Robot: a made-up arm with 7 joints.
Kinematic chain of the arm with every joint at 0, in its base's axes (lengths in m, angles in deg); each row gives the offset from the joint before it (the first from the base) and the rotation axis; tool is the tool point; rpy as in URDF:
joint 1: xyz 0 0 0 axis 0.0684 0.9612 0.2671
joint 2: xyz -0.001 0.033 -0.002 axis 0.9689 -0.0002 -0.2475
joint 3: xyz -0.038 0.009 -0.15 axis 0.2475 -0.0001 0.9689
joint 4: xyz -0.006 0 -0.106 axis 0.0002 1 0
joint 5: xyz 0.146 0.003 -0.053 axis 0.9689 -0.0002 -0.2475
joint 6: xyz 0.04 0 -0.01 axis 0.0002 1 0
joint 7: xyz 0.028 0 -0.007 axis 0.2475 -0.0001 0.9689
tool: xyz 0 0 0 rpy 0 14.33 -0.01
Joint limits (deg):
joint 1: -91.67..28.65
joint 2: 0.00..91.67
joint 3: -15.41..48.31
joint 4: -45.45..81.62
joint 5: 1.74..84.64
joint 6: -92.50..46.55
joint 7: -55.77..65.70
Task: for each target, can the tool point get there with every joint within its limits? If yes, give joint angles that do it. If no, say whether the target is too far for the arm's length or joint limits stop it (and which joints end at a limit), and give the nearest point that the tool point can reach.
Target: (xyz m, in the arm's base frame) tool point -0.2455 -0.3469 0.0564
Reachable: no: joint limits stop it (at a limit: joint 1, joint 2, joint 3, joint 4) | nearest point 0.1317 -0.0969 0.1118 | short by 0.456 m
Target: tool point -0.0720 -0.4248 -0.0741
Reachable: no: joint limits stop it (at a limit: joint 1, joint 2, joint 3, joint 4) | nearest point 0.1412 -0.1030 0.1032 | short by 0.425 m
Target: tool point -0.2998 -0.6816 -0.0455
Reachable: no: too far | nearest point 0.1384 -0.1035 0.1092 | short by 0.742 m
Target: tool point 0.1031 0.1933 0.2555
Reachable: yes | joints -77.21 81.29 25.68 -20.17 17.85 9.49 -16.33
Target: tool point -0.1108 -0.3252 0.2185
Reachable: no: joint limits stop it (at a limit: joint 1, joint 2, joint 3, joint 4, joint 5) | nearest point 0.1347 -0.0995 0.1230 | short by 0.347 m
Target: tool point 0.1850 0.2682 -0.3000
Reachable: yes | joints -13.34 17.65 36.15 20.27 72.22 14.84 -26.05
